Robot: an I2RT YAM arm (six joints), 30 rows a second.
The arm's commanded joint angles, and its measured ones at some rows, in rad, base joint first. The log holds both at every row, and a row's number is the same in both.
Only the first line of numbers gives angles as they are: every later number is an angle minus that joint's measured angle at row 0.
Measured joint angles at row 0:
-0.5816, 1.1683, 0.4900, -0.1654, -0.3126, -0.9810
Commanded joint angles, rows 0 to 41:
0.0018, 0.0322, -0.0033, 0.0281, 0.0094, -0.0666
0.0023, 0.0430, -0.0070, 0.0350, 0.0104, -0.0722
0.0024, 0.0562, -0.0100, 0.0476, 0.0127, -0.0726
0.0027, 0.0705, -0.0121, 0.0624, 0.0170, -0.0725
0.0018, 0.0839, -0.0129, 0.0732, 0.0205, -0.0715
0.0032, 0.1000, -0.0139, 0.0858, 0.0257, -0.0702
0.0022, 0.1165, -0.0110, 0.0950, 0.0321, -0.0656
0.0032, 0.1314, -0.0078, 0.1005, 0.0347, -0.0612
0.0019, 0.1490, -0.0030, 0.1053, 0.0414, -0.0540
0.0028, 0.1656, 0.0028, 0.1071, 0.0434, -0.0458
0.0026, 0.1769, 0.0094, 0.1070, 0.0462, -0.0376
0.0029, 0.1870, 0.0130, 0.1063, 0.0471, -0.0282
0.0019, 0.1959, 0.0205, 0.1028, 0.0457, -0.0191
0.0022, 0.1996, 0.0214, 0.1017, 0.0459, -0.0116
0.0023, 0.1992, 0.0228, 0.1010, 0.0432, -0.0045
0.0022, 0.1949, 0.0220, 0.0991, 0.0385, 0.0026
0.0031, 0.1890, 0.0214, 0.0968, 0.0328, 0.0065
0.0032, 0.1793, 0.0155, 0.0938, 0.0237, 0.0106
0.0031, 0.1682, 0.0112, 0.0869, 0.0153, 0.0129
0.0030, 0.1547, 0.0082, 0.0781, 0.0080, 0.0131
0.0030, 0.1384, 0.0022, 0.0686, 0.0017, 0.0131
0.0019, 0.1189, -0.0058, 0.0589, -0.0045, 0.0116
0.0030, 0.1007, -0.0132, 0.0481, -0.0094, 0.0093
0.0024, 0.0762, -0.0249, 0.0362, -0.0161, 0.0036
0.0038, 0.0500, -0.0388, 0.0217, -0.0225, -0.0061
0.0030, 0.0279, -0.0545, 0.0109, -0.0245, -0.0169
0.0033, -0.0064, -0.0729, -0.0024, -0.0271, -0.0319
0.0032, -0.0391, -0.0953, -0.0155, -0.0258, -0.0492
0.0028, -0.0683, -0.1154, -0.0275, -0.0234, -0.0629
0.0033, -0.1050, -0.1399, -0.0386, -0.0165, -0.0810
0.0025, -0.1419, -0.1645, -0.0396, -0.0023, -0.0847
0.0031, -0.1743, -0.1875, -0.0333, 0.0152, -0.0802
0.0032, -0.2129, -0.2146, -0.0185, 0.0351, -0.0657
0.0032, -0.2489, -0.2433, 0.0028, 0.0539, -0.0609
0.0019, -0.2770, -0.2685, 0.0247, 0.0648, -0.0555
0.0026, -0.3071, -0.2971, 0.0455, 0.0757, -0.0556
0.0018, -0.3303, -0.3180, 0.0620, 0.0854, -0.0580
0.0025, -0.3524, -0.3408, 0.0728, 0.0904, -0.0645
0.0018, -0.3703, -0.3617, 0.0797, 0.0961, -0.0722
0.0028, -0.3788, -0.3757, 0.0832, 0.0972, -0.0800
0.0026, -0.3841, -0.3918, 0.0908, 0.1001, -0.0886
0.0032, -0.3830, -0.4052, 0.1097, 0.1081, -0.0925
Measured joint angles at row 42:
0.0027, -0.3804, -0.3689, 0.1667, 0.0221, -0.0515
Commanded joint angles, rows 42 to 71:
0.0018, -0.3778, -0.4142, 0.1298, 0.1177, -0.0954
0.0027, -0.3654, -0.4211, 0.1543, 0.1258, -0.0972
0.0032, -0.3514, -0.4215, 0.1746, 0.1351, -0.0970
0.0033, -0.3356, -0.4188, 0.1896, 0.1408, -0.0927
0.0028, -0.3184, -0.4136, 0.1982, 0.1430, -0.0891
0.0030, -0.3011, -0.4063, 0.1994, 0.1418, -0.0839
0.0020, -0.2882, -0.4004, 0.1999, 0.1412, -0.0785
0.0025, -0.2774, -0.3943, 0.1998, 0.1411, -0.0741
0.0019, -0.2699, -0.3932, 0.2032, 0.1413, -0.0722
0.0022, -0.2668, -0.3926, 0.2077, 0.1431, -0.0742
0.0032, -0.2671, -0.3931, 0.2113, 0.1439, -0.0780
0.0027, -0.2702, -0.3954, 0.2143, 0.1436, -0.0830
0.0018, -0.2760, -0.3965, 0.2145, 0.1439, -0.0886
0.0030, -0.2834, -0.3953, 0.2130, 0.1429, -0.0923
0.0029, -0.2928, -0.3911, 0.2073, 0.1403, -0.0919
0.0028, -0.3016, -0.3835, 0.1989, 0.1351, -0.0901
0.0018, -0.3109, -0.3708, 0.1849, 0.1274, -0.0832
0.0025, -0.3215, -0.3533, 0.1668, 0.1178, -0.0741
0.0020, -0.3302, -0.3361, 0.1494, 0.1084, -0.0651
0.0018, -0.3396, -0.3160, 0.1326, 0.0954, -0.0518
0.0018, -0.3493, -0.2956, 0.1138, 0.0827, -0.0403
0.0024, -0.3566, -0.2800, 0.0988, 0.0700, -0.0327
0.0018, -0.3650, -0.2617, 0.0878, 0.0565, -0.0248
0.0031, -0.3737, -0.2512, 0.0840, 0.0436, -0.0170
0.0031, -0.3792, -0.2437, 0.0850, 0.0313, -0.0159
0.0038, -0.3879, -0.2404, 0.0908, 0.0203, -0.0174
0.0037, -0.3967, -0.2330, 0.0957, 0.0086, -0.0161
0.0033, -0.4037, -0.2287, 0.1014, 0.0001, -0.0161
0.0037, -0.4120, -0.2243, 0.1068, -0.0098, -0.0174
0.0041, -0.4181, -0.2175, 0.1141, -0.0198, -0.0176
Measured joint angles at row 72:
0.0023, -0.4048, -0.2342, 0.1088, 0.0351, -0.0339
